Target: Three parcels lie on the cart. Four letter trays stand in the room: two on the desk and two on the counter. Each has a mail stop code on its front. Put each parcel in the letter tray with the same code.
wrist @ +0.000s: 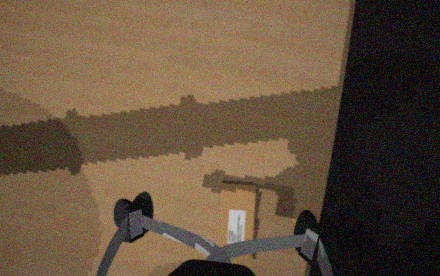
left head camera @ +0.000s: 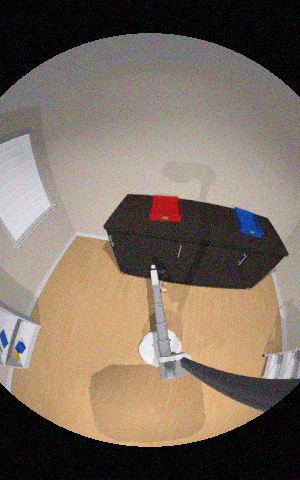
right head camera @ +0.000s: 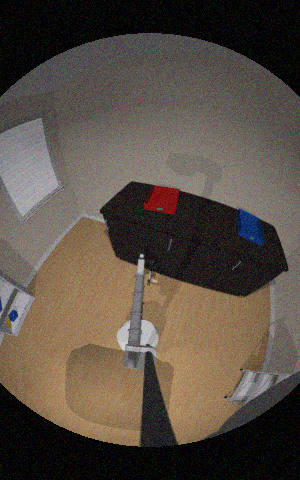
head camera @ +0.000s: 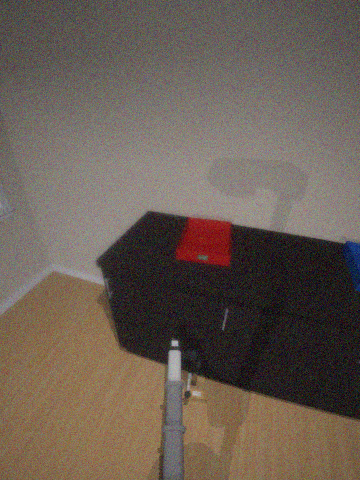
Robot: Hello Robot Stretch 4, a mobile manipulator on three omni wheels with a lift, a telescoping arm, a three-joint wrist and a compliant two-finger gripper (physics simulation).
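Frame: origin at the robot's base, x ahead, y left, z up, level; metres.
Seen in the pictures: gripper, fingertip midpoint: (wrist: pixel 223 218) (right head camera: pixel 150 275).
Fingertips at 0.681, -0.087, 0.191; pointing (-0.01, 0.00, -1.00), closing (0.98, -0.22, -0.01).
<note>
Offsets run from my fingertips to a thing's top centre, as dx, dy, dz. "spot": to the spot under its first point.
A brown parcel @[+0.009, -0.052, -0.167] (wrist: pixel 236 226) with a white label lies on the floor beside the dark counter (head camera: pixel 150 300) (left head camera: pixel 135 250) (right head camera: pixel 127 237) (wrist: pixel 395 150). My gripper (wrist: pixel 223 218) is open. Its fingertips stand wide apart above the floor, and the parcel shows between them in the wrist view, lower down; its near end is partly hidden by the finger linkage. A red letter tray @[+0.406, -0.072, +0.754] (head camera: pixel 207 240) (left head camera: pixel 165 207) (right head camera: pixel 163 200) stands on the counter's left part, a blue letter tray @[+0.154, -0.878, +0.754] (head camera: pixel 354 260) (left head camera: pixel 248 222) (right head camera: pixel 250 227) on its right part. Their code labels are too small to read.
A white unit @[spot: -1.550, -1.230, -0.087] (left head camera: pixel 272 367) (right head camera: pixel 243 385) stands at the lower right. A white open bin (left head camera: pixel 31 345) (right head camera: pixel 24 312) with blue and yellow things stands at the left. The arm (head camera: pixel 173 430) (left head camera: pixel 159 315) (right head camera: pixel 136 310) reaches toward the counter's front. A wall is behind the counter.
</note>
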